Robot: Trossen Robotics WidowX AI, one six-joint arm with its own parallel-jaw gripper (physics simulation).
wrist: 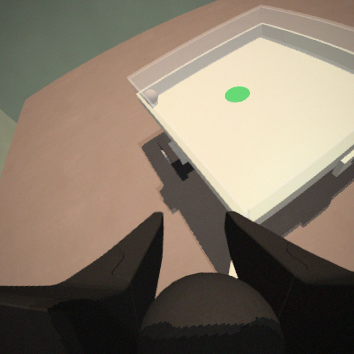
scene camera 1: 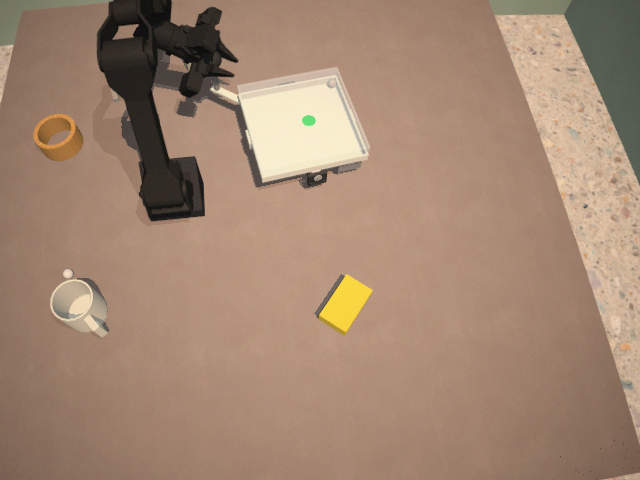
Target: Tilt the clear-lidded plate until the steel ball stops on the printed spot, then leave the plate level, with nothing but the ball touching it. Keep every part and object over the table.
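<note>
The clear-lidded plate [scene camera 1: 281,149] [wrist: 215,150] is pale with clear walls; its exact tilt is hard to tell. The steel ball [scene camera 1: 331,82] [wrist: 150,96] rests in its back right corner in the scene view, the left corner in the wrist view. The green printed spot [scene camera 1: 308,120] [wrist: 237,94] lies apart from the ball. A white arm [scene camera 1: 226,95] runs from the plate's back left corner towards the gripper. My gripper [scene camera 1: 235,67] [wrist: 193,219] is left of that corner, shut on a dark round knob [wrist: 210,305]. The knob's lower part is hidden.
A small black part [scene camera 1: 316,178] and a grey block [scene camera 1: 349,167] sit at the plate's front edge. An orange ring [scene camera 1: 66,150] stands left of the arm's base. A mug [scene camera 1: 95,304] with a small pale ball [scene camera 1: 68,273] beside it and a yellow block [scene camera 1: 345,303] are farther forward.
</note>
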